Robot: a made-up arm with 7 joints.
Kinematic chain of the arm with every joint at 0, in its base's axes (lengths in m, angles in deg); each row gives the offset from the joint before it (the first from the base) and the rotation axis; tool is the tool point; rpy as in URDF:
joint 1: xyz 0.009 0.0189 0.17 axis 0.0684 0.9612 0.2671
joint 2: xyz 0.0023 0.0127 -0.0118 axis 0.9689 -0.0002 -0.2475
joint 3: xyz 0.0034 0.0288 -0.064 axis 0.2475 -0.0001 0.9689
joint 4: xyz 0.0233 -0.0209 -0.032 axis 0.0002 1 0
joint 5: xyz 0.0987 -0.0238 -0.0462 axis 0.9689 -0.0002 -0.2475
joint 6: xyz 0.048 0.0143 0.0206 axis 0.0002 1 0
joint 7: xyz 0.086 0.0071 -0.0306 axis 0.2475 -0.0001 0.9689
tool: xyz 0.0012 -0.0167 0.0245 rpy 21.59 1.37 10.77
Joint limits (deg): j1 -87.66..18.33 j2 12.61..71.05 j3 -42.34..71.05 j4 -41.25..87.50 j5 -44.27..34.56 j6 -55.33..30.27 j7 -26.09..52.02
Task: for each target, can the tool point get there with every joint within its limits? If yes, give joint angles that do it. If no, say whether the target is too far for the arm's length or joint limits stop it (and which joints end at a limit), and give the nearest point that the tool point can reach.
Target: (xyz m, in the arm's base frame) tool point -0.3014 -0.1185 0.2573
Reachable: no: joint limits stop it (at a limit: joint 1, joint 2, joint 3, joint 4, joint 7) | nearest point -0.1488 0.0028 0.2959 | short by 0.199 m
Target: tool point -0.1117 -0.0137 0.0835
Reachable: no: joint limits stop it (at a limit: joint 1, joint 2, joint 3, joint 4, joint 5, joint 6) | nearest point 0.0024 -0.0896 0.0562 | short by 0.140 m
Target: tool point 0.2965 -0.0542 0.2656
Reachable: yes | joints -76.93 43.85 -29.18 25.14 -9.77 -4.39 -6.84
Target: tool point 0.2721 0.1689 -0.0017
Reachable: yes | joints -30.27 55.33 -19.71 49.98 13.31 13.16 13.05
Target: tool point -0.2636 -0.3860 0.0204
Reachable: no: too far | nearest point -0.0509 -0.1385 0.1989 | short by 0.372 m
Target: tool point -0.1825 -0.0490 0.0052
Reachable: no: joint limits stop it (at a limit: joint 1, joint 2, joint 3, joint 4, joint 5, joint 6) | nearest point -0.1121 -0.0293 -0.1037 | short by 0.131 m
